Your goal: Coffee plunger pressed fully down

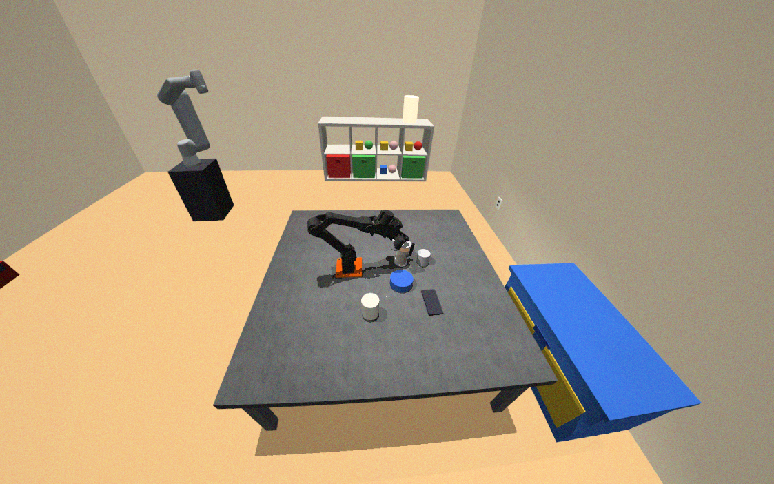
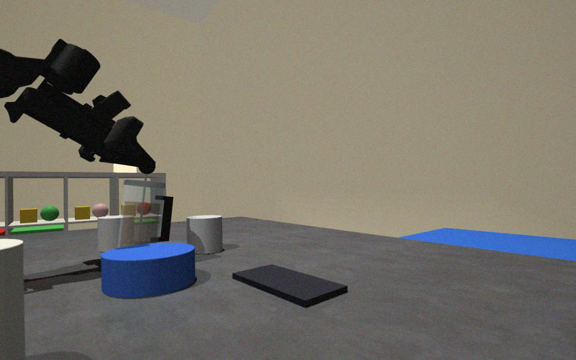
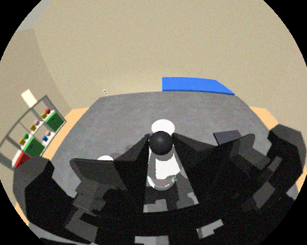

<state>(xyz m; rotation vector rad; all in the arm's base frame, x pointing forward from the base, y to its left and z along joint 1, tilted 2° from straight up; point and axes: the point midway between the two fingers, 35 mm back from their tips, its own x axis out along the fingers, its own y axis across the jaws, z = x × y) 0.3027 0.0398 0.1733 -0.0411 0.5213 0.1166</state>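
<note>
The coffee press lies 1 cm to the left of my gripper tip and 9 cm below it. Round my gripper tip: dark flat slab: 8 cm ahead, 30 cm to the right, 17 cm below.
</note>
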